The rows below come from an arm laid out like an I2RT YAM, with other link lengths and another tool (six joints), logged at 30 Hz.
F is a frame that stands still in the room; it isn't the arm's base.
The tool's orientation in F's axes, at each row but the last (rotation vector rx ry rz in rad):
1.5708 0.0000 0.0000
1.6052 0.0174 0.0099
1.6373 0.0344 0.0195
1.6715 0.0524 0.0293
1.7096 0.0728 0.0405
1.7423 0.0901 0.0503
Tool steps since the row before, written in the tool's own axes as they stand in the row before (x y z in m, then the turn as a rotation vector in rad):
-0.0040 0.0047 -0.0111 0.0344 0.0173 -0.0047
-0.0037 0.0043 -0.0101 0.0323 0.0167 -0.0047
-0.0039 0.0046 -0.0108 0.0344 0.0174 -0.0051
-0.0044 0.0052 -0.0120 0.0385 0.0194 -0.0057
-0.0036 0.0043 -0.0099 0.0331 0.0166 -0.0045
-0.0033 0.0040 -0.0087 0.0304 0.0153 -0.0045
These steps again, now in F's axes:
-0.0040 0.0111 0.0047 0.0344 0.0047 0.0173
-0.0039 0.0099 0.0047 0.0323 0.0047 0.0167
-0.0042 0.0103 0.0053 0.0344 0.0051 0.0174
-0.0049 0.0112 0.0064 0.0385 0.0057 0.0194
-0.0042 0.0089 0.0057 0.0331 0.0045 0.0166
-0.0039 0.0076 0.0055 0.0304 0.0045 0.0153

